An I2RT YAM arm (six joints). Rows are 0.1 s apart.
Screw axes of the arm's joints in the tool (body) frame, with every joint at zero. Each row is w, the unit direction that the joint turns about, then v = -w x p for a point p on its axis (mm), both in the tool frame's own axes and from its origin. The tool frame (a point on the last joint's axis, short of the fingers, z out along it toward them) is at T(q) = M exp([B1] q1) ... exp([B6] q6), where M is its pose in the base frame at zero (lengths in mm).
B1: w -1 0 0 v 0 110.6 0
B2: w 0 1 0 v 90.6 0 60
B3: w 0 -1 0 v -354.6 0 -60
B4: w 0 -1 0 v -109.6 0 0
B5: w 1 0 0 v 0 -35.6 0
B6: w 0 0 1 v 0 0 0
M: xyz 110.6 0 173.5 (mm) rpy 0 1.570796 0 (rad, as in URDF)
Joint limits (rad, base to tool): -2.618..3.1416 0..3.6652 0..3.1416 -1.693..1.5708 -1.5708..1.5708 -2.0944..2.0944
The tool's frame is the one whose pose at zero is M.
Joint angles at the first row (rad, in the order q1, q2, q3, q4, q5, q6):
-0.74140 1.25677 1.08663 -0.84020 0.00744 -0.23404
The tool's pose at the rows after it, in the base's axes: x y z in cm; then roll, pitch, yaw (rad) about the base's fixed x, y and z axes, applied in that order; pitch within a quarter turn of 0, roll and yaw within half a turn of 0:
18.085 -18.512 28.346 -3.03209 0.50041 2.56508
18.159 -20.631 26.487 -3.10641 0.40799 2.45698
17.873 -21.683 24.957 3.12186 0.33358 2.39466
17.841 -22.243 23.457 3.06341 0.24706 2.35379
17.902 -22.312 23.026 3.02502 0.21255 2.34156
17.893 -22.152 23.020 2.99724 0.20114 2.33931
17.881 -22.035 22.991 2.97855 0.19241 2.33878
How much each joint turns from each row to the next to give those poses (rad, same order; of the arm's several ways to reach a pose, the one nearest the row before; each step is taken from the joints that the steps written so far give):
-0.05533 0.05797 0.02820 -0.01944 -0.00497 0.04119
-0.05643 0.10109 0.02558 -0.02748 -0.03432 0.03817
-0.03664 0.05838 0.00229 -0.02440 -0.03434 0.01944
-0.01831 0.05837 0.00498 -0.03818 -0.04081 0.01792
-0.00381 0.02097 0.00608 -0.02287 -0.03243 0.00688
-0.00002 0.00077 0.00115 -0.01449 -0.02595 0.00151
0.00002 0.00075 -0.00003 -0.00990 -0.01754 0.00002

